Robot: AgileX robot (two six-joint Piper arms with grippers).
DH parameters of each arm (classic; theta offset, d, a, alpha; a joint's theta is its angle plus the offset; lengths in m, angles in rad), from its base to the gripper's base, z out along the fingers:
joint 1: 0 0.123 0 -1.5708
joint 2: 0.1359 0 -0.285 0
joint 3: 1.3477 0 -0.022 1.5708
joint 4: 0 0.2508 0 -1.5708
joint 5: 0 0 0.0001 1.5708
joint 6: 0 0.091 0 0
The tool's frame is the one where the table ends.
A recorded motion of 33 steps. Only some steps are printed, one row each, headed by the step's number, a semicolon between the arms.
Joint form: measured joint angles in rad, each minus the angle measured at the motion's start. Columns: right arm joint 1, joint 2, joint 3, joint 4, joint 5, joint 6; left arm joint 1, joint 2, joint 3, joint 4, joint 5, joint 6.
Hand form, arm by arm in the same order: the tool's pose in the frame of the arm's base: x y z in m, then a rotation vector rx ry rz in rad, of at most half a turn. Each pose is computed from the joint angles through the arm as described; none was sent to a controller.
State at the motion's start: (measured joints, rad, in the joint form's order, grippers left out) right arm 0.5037 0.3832 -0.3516 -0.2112 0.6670 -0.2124; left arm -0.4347 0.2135 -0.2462 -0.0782 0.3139 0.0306
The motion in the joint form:
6: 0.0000 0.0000 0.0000 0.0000 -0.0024 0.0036; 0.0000 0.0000 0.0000 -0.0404 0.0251 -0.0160
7: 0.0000 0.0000 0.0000 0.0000 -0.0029 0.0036; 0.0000 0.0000 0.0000 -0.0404 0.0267 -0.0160
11: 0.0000 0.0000 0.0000 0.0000 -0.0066 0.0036; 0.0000 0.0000 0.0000 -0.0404 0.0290 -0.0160
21: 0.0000 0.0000 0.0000 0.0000 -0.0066 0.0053; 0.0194 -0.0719 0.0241 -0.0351 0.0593 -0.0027
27: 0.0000 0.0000 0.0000 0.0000 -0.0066 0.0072; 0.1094 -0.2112 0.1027 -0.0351 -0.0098 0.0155
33: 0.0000 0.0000 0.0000 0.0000 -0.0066 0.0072; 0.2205 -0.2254 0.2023 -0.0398 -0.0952 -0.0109
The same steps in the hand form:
6: 0.0725 0.0265 0.2494 -0.8537 1.9885 -0.0672; 0.0596 -0.0316 0.2527 0.3315 1.7761 -0.4159
7: 0.0725 0.0265 0.2494 -0.8536 1.9880 -0.0670; 0.0596 -0.0316 0.2526 0.3319 1.7776 -0.4158
11: 0.0726 0.0266 0.2497 -0.8527 1.9845 -0.0662; 0.0595 -0.0316 0.2524 0.3325 1.7799 -0.4156
21: 0.0726 0.0266 0.2497 -0.8510 1.9852 -0.0652; 0.0520 -0.0271 0.2462 0.3305 1.7600 -0.3918
27: 0.0726 0.0266 0.2497 -0.8491 1.9860 -0.0641; 0.0442 -0.0182 0.2337 0.2429 1.6366 -0.3232
33: 0.0726 0.0266 0.2497 -0.8491 1.9860 -0.0641; 0.0513 -0.0136 0.2089 0.1175 1.6471 -0.2573

